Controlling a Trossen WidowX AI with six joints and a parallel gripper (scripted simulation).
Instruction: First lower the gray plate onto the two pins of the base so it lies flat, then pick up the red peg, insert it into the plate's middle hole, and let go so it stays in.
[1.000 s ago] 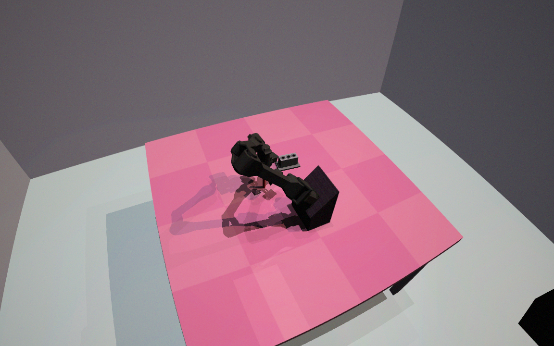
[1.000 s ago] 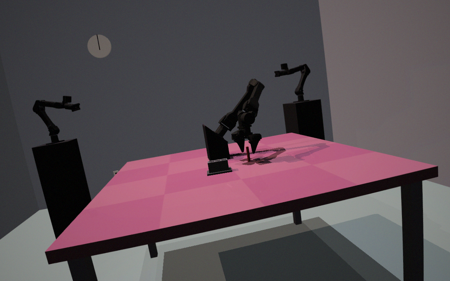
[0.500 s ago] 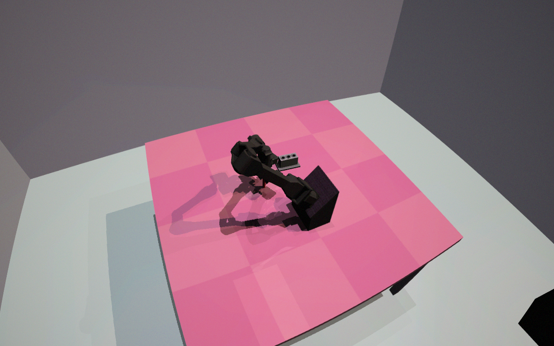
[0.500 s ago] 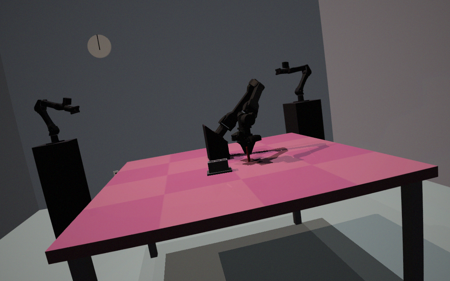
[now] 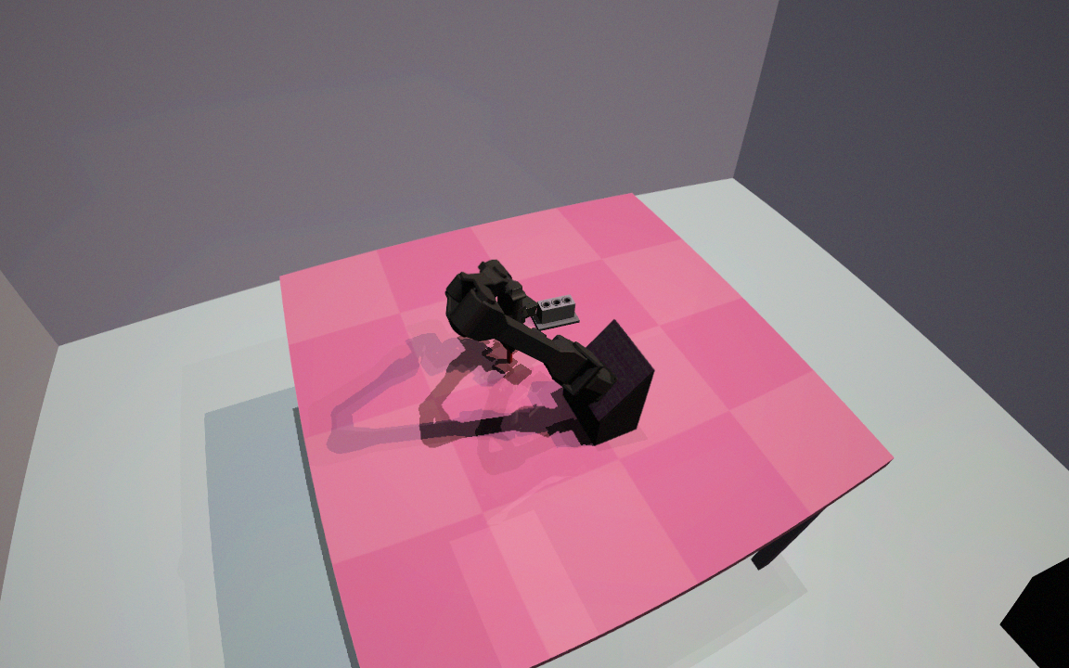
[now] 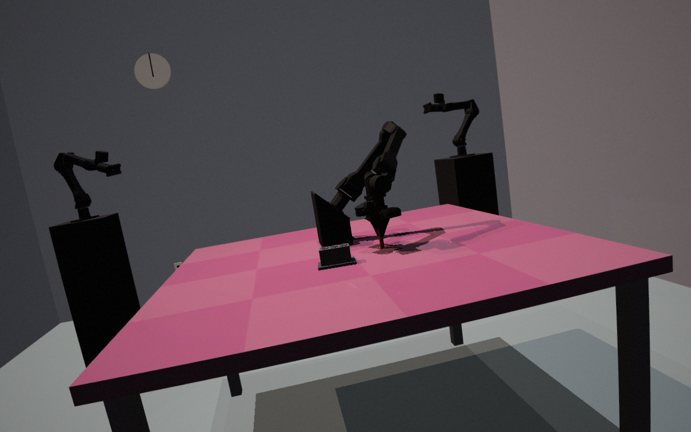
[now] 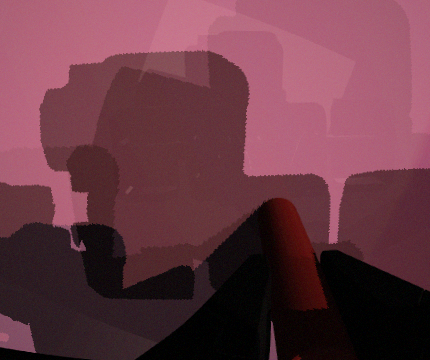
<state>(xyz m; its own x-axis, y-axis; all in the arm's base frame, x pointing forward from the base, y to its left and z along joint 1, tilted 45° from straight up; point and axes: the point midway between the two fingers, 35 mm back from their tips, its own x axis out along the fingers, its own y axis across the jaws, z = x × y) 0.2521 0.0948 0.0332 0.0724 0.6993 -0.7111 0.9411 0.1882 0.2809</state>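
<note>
Right now my gripper tip is 90 mm short of the gray plate and 180 mm to the left of it. The rest, counted from my gripper tip: red peg: right at my gripper tip.
</note>
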